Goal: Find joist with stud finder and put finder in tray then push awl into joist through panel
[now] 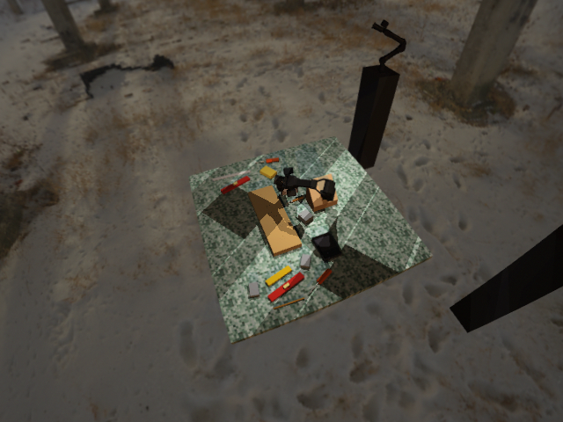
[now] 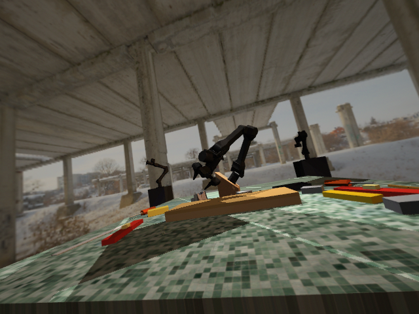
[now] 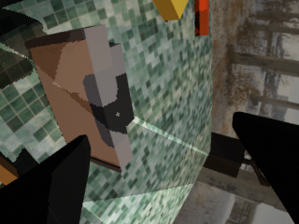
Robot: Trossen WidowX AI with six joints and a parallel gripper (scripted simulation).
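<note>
Now: the stud finder 10 mm ahead of my gripper tip, 40 mm to the right of it and 90 mm below it. The rest, counted from my gripper tip: yellow block: 60 mm ahead, 240 mm to the right, 100 mm below; then orange-handled awl: 10 mm ahead, 90 mm to the left, 110 mm below; then black tray: 20 mm behind, 500 mm to the left, 100 mm below.
</note>
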